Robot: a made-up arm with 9 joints. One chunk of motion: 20 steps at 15 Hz.
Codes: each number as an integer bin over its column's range. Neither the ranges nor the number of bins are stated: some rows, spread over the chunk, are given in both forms.
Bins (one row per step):
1: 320 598 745 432 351 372 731 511 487
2: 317 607 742 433 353 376 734 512 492
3: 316 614 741 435 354 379 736 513 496
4: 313 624 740 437 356 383 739 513 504
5: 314 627 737 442 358 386 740 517 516
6: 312 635 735 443 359 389 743 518 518
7: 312 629 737 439 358 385 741 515 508
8: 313 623 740 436 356 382 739 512 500
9: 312 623 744 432 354 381 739 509 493
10: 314 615 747 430 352 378 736 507 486
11: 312 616 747 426 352 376 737 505 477
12: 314 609 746 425 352 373 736 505 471
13: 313 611 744 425 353 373 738 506 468
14: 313 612 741 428 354 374 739 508 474
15: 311 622 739 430 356 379 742 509 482
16: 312 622 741 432 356 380 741 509 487
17: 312 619 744 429 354 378 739 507 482
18: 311 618 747 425 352 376 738 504 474
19: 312 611 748 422 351 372 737 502 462
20: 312 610 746 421 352 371 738 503 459
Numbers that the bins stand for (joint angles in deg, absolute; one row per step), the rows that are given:
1: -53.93 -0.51 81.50 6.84 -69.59 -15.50 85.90 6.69 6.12
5: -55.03 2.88 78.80 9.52 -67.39 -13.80 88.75 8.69 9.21
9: -55.39 2.42 81.17 6.84 -68.65 -14.41 88.43 6.03 6.76
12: -55.03 0.78 81.84 4.97 -69.27 -15.38 87.48 4.69 4.41
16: -55.39 2.30 80.15 6.84 -68.02 -14.53 89.07 6.03 6.12
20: -55.39 0.89 81.84 3.89 -69.27 -15.63 88.12 4.03 3.13
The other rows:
2: -54.48 0.54 80.49 7.11 -68.96 -15.02 86.85 7.02 6.65
3: -54.66 1.36 80.15 7.64 -68.65 -14.65 87.48 7.36 7.08
4: -55.21 2.53 79.82 8.18 -68.02 -14.17 88.43 7.36 7.93
6: -55.39 3.82 78.13 9.79 -67.07 -13.44 89.70 9.02 9.42
7: -55.39 3.12 78.80 8.72 -67.39 -13.92 89.07 8.02 8.36
8: -55.21 2.42 79.82 7.91 -68.02 -14.29 88.43 7.02 7.50
10: -55.03 1.48 82.18 6.30 -69.27 -14.77 87.48 5.36 6.01
11: -55.39 1.60 82.18 5.23 -69.27 -15.02 87.80 4.69 5.05
13: -55.21 1.01 81.17 4.97 -68.96 -15.38 88.12 5.03 4.09
14: -55.21 1.13 80.15 5.77 -68.65 -15.26 88.43 5.69 4.73
15: -55.58 2.30 79.48 6.30 -68.02 -14.65 89.38 6.03 5.58
17: -55.39 1.95 81.17 6.04 -68.65 -14.77 88.43 5.36 5.58
18: -55.58 1.83 82.18 4.97 -69.27 -15.02 88.12 4.36 4.73
19: -55.39 1.01 82.52 4.16 -69.59 -15.50 87.80 3.70 3.45

